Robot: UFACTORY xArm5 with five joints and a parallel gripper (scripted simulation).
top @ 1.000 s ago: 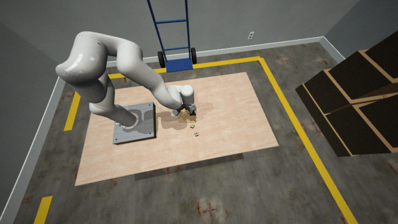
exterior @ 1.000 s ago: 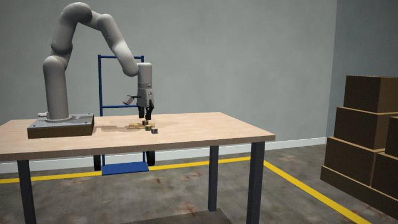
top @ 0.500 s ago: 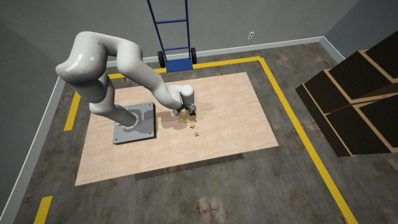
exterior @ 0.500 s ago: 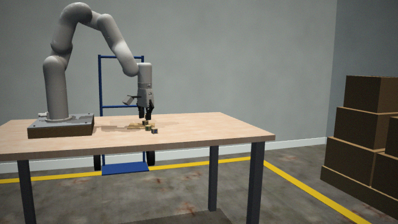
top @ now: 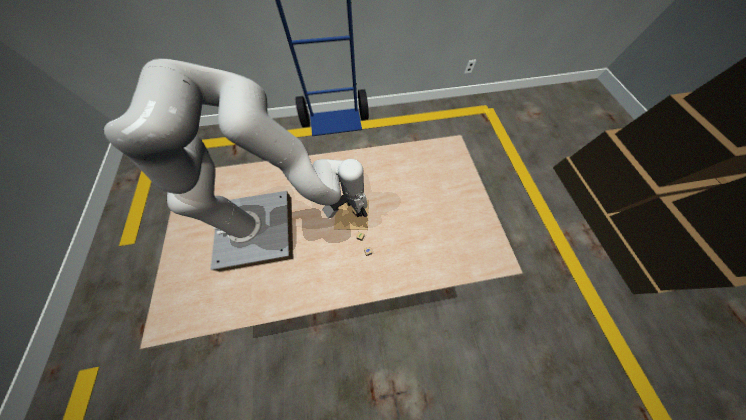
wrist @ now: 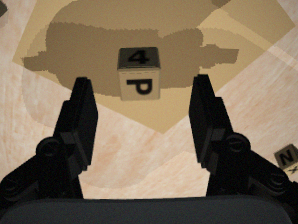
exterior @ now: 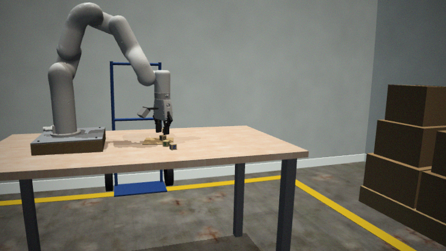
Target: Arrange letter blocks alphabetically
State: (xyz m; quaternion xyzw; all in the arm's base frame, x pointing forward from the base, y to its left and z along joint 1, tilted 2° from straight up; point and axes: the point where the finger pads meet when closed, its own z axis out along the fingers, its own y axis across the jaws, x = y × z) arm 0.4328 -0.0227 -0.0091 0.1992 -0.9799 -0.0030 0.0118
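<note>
The tan mat is 50 mm below my hand and 20 mm behind it. Round my hand: block (210 mm to the left, 60 mm ahead, 40 mm below).
</note>
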